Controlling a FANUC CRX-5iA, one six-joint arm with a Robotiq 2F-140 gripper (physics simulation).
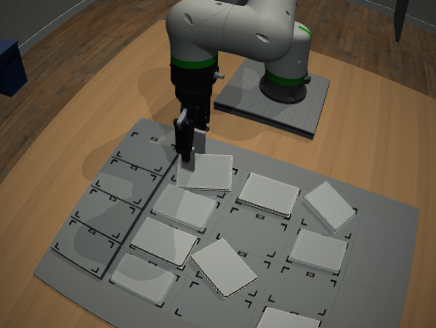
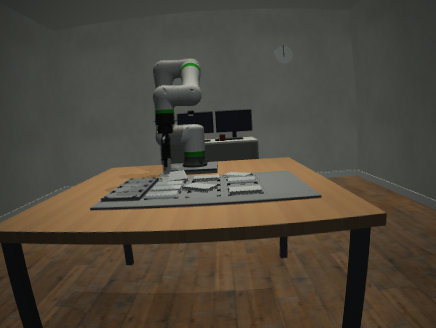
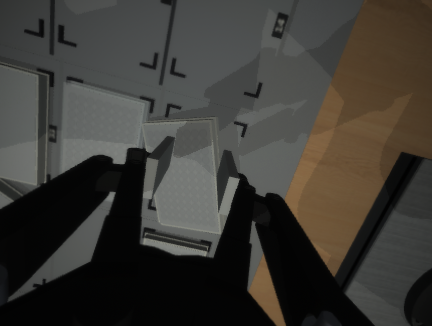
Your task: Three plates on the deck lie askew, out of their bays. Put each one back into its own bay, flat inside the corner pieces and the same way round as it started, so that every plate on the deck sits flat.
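Pixels of known places: gripper, fingertip midpoint: (image 1: 193,160) (image 2: 167,173) (image 3: 196,157); arm's base, origin of the base link: (image 1: 283,88) (image 2: 195,165).
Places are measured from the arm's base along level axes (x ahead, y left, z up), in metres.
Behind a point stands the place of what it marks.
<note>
The first askew plate (image 1: 210,172) {x 0.403, y 0.004, z 0.012 m} (image 2: 176,175) {x 0.403, y 0.003, z 0.012 m} (image 3: 190,190) {x 0.394, y -0.004, z 0.016 m} lies tilted at the back left of the deck, its edge toward the robot base raised. My gripper (image 1: 194,157) {x 0.402, y -0.043, z 0.023 m} (image 2: 166,171) {x 0.402, y -0.043, z 0.023 m} (image 3: 196,157) {x 0.402, y -0.043, z 0.023 m} is part-way open, with its fingers low at the two long sides of this plate. The frames do not plainly show a grip, and the near finger hides a corner. The second askew plate (image 1: 224,268) {x 0.595, y 0.164, z -0.002 m} (image 2: 201,186) {x 0.610, y 0.173, z -0.002 m} lies turned across corner marks near the middle front. The third (image 1: 330,206) {x 0.329, y 0.294, z -0.002 m} (image 2: 239,174) {x 0.345, y 0.305, z -0.003 m} lies turned at the back right.
The grey deck (image 1: 380,240) {x 0.342, y 0.464, z -0.018 m} (image 2: 295,185) {x 0.574, y 0.563, z -0.018 m} carries several other plates. One plate (image 1: 185,206) {x 0.505, y 0.005, z -0.003 m} (image 3: 102,120) {x 0.509, y -0.032, z -0.003 m} lies close beside the tilted one. A raised section with marked bays (image 1: 109,220) {x 0.644, y -0.118, z -0.003 m} runs along the left. The robot's base plate (image 1: 240,109) {x 0.162, y -0.058, z -0.001 m} stands behind the deck.
</note>
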